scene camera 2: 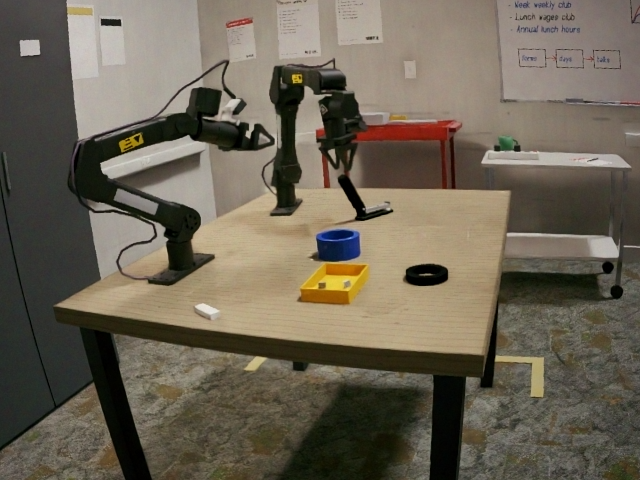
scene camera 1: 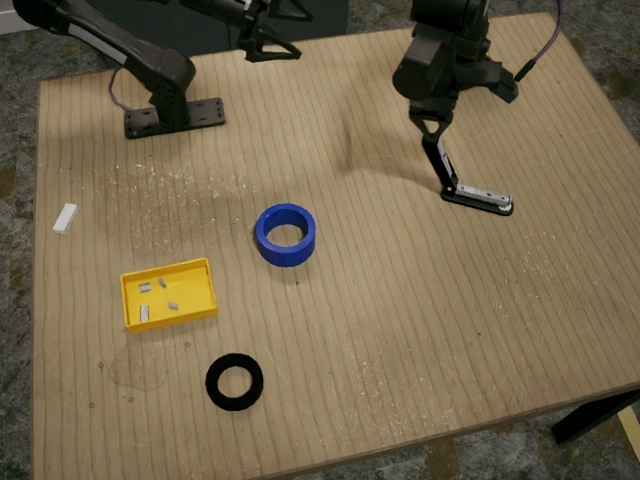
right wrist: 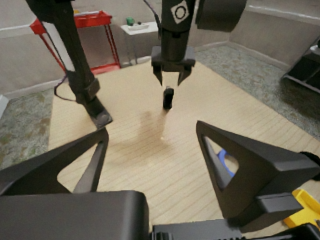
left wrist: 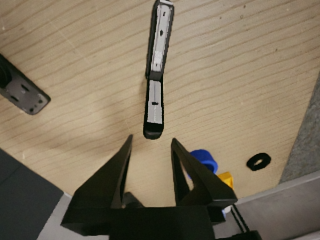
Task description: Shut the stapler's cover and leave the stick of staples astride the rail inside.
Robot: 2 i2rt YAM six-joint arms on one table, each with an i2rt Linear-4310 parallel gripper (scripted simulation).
In view: the left gripper [scene camera 1: 434, 130], the right gripper [scene camera 1: 307, 37] and a black stapler [scene camera 1: 488, 201].
The black stapler shows as well in scene camera 2 [scene camera 2: 361, 216]. The left gripper shows as well in scene camera 2 [scene camera 2: 343, 170], in the right wrist view [right wrist: 169, 85] and in the left wrist view [left wrist: 152, 139]. The right gripper is seen too in scene camera 2 [scene camera 2: 262, 142] and in the right wrist view [right wrist: 152, 128].
